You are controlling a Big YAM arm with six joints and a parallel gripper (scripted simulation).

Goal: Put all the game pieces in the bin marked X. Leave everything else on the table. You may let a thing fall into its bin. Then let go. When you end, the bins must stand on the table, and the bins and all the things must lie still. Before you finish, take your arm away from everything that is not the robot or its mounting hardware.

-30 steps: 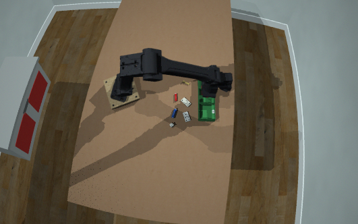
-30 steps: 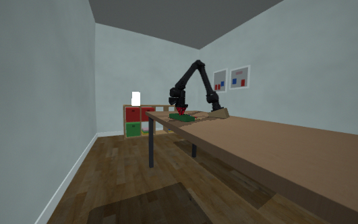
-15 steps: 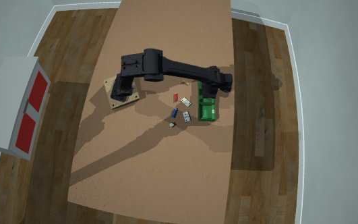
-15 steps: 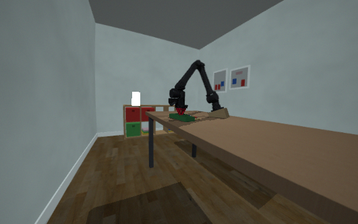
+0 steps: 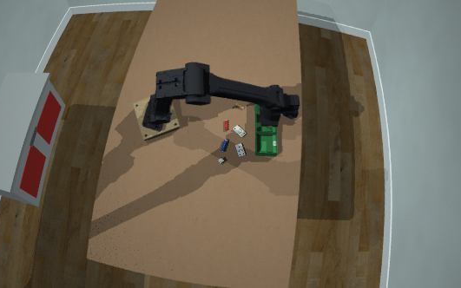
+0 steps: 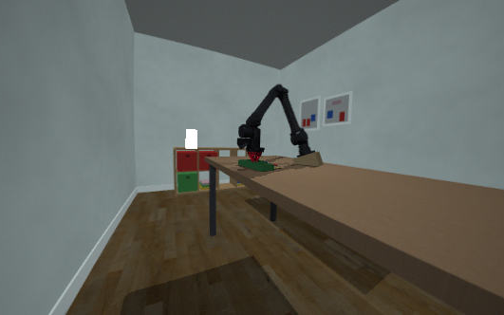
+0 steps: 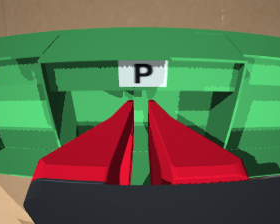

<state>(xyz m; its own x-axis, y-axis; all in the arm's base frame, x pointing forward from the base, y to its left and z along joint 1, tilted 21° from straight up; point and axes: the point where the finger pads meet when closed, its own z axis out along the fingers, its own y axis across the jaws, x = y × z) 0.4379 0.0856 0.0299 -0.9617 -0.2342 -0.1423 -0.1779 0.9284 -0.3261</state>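
Now: the green bin 10 mm below my hand. From my hand the other things lie so: white domino-like piece 130 mm to the right, 80 mm behind, 20 mm below; small red piece 160 mm behind, 30 mm to the right, 20 mm below; brass part 130 mm behind, 70 mm to the left, 20 mm below.
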